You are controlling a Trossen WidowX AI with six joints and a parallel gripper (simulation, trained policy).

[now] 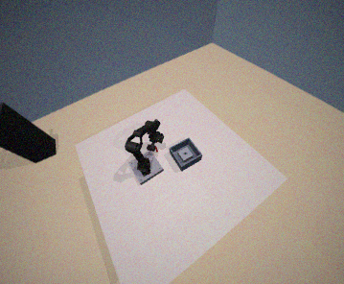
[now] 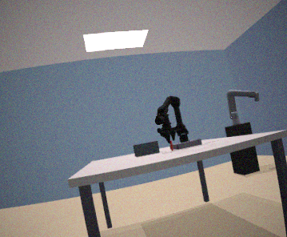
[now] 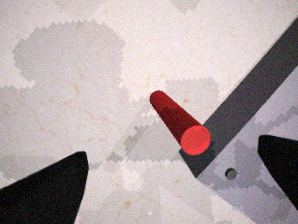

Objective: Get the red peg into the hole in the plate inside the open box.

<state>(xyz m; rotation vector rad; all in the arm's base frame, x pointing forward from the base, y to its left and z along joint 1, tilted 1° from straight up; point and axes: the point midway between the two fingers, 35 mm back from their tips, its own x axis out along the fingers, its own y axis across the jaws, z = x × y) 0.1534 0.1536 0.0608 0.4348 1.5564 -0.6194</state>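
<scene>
The red peg is 30 mm below my gripper tip and 10 mm to the right of it. From my gripper tip the other things lie so: dark box: 190 mm ahead, 180 mm to the right, 40 mm below.
</scene>
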